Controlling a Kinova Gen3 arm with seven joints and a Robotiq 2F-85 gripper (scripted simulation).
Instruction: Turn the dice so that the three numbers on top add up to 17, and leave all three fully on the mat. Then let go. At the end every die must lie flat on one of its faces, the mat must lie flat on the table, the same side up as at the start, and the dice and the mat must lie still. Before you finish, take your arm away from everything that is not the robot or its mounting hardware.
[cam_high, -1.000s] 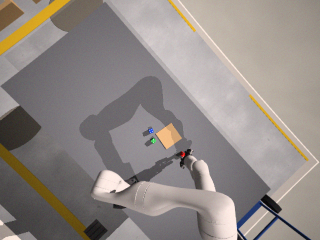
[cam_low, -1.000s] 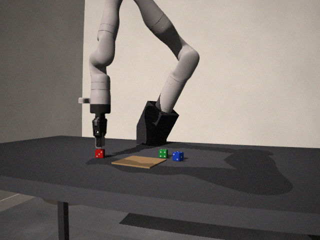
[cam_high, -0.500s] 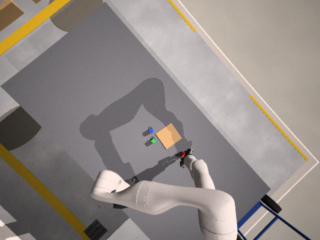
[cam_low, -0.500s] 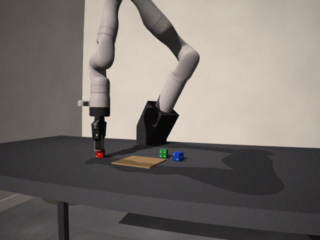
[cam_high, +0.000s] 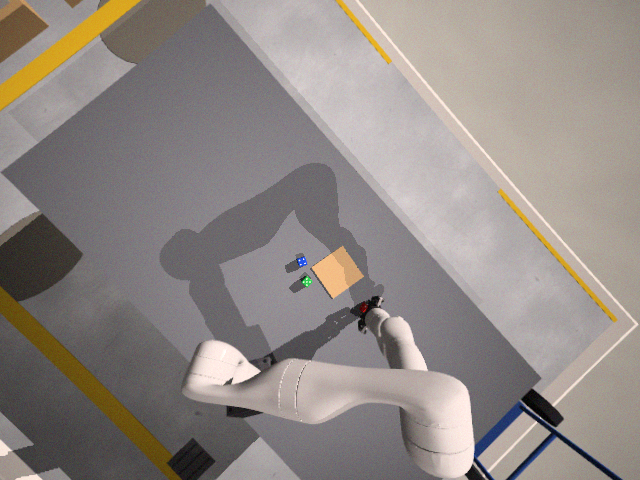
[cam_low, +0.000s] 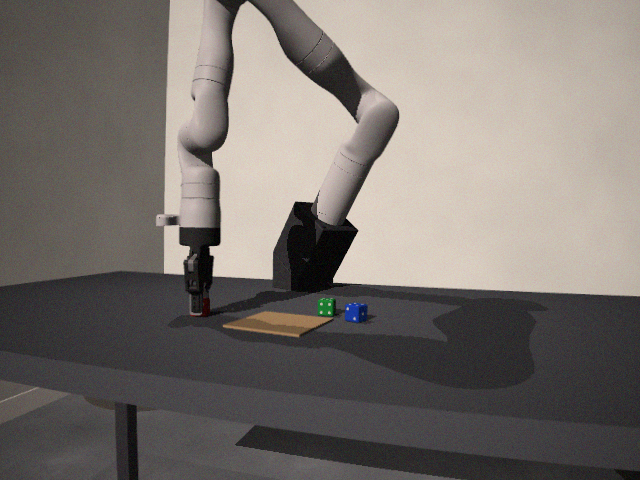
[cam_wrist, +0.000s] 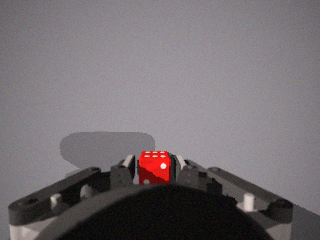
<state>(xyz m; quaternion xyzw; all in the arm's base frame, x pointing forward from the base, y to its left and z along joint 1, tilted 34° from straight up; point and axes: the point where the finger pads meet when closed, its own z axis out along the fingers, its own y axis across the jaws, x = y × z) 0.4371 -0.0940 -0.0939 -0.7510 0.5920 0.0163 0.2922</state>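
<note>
Now: the red die 10 mm below my hand. Also, from my hand: green die: 100 mm behind, 220 mm to the left, 10 mm below; tan mat: 10 mm ahead, 170 mm to the left, 20 mm below; blue die: 60 mm behind, 280 mm to the left, 10 mm below.
</note>
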